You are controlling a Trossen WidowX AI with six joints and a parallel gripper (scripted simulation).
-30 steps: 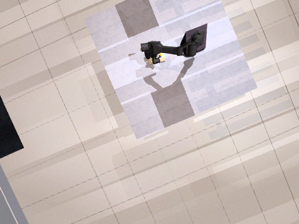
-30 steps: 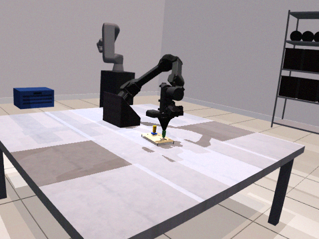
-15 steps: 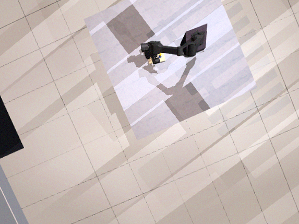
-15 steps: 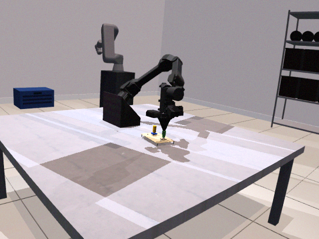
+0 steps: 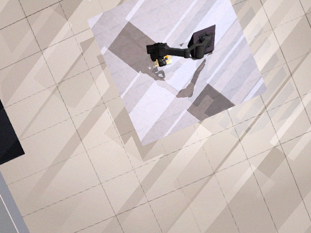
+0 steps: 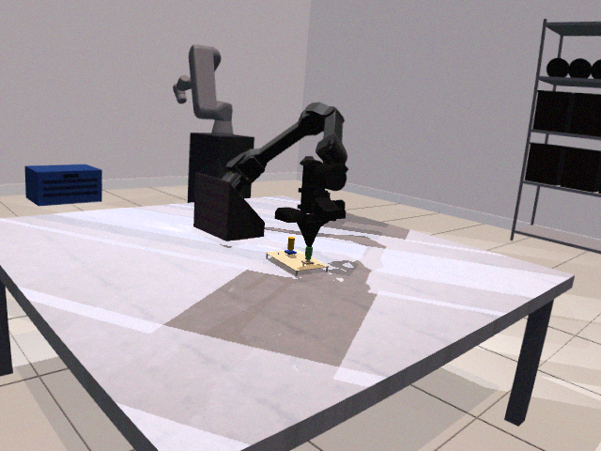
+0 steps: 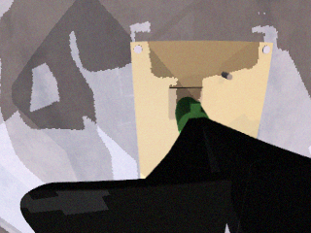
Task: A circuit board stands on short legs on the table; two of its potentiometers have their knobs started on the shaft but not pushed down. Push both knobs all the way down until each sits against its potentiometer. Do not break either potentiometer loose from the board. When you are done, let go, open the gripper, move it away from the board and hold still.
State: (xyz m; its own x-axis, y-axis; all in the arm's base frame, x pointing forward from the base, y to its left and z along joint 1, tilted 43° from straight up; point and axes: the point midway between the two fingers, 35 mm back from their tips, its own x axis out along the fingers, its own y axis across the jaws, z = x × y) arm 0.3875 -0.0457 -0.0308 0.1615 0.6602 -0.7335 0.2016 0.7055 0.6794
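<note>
The green knob lies 10 mm below my gripper tip. Round my gripper tip: orange-brown knob 70 mm behind, 10 mm to the left, 10 mm below.
</note>
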